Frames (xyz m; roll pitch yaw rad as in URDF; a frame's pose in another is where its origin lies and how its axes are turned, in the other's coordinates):
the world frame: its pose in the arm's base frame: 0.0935 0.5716 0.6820 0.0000 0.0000 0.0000
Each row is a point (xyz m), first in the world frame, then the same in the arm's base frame.
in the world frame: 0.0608 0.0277 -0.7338
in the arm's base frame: 0.1543 0.5993 -0.0518
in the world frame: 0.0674 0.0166 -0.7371
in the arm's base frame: 0.1609 0.5882 -0.0551
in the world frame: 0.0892 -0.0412 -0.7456
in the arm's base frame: 0.1827 0.5304 -0.0636
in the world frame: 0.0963 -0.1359 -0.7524
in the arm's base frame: 0.1898 0.4357 -0.0704
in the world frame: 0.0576 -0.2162 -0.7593
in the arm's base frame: 0.1511 0.3554 -0.0773
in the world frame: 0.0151 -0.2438 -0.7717
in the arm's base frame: 0.1086 0.3278 -0.0897
